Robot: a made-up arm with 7 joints.
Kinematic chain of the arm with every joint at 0, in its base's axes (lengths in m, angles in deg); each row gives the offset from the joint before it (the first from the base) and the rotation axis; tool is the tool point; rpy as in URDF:
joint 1: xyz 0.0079 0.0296 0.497 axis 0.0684 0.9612 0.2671
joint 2: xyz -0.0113 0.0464 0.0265 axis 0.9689 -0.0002 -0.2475
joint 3: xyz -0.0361 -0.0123 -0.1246 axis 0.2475 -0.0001 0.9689
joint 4: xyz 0.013 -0.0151 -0.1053 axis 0.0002 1 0
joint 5: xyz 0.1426 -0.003 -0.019 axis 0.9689 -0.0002 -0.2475
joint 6: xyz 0.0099 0.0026 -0.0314 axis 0.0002 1 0
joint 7: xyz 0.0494 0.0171 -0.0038 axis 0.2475 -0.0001 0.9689
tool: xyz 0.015 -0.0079 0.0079 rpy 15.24 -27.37 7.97
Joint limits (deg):
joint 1: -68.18..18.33
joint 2: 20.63..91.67
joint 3: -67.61..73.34
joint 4: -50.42..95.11
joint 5: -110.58..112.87
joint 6: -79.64..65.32
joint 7: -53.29..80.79
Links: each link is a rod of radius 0.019 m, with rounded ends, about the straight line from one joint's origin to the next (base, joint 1, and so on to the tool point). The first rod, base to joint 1, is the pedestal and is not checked.
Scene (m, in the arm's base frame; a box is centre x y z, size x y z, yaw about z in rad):
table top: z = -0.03
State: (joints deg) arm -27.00 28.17 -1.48 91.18 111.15 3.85 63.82
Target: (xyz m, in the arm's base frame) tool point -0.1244 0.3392 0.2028
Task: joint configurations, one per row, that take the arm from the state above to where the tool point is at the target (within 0.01 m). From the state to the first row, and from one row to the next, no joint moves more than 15 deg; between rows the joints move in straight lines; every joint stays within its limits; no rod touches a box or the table.
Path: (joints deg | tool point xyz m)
1: -13.79 34.17 -1.40 92.49 111.72 -9.63 64.54 | 0.0666 0.2842 0.1218
2: -0.58 40.18 -1.32 93.80 112.30 -23.11 65.25 | -0.0361 0.3167 0.1489
3: 12.62 46.18 -1.24 95.11 112.87 -36.59 65.97 | -0.1244 0.3392 0.2028

